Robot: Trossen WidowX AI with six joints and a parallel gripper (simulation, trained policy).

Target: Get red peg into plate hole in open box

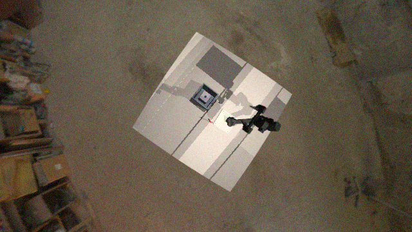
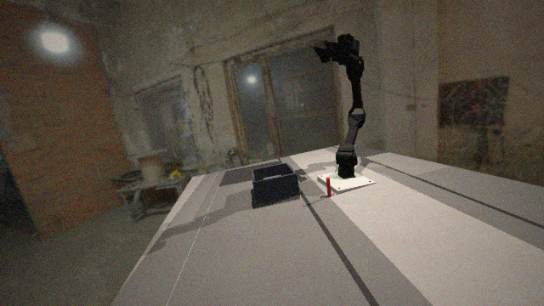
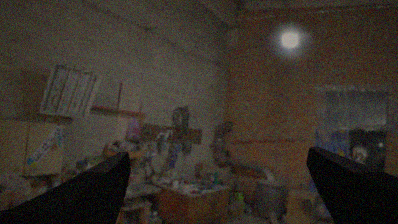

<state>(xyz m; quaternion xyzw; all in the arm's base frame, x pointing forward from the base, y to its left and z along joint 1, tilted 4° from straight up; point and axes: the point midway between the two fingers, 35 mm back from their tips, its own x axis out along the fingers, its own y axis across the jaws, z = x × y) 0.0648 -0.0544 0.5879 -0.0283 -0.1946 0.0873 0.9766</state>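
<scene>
Right now the red peg is 58 cm below my gripper tip, 17 cm to the left of it and 9 cm ahead of it. Round my gripper tip: box 59 cm below, 30 cm ahead, 2 cm to the left; plate 57 cm below, 30 cm ahead, 2 cm to the left.
</scene>
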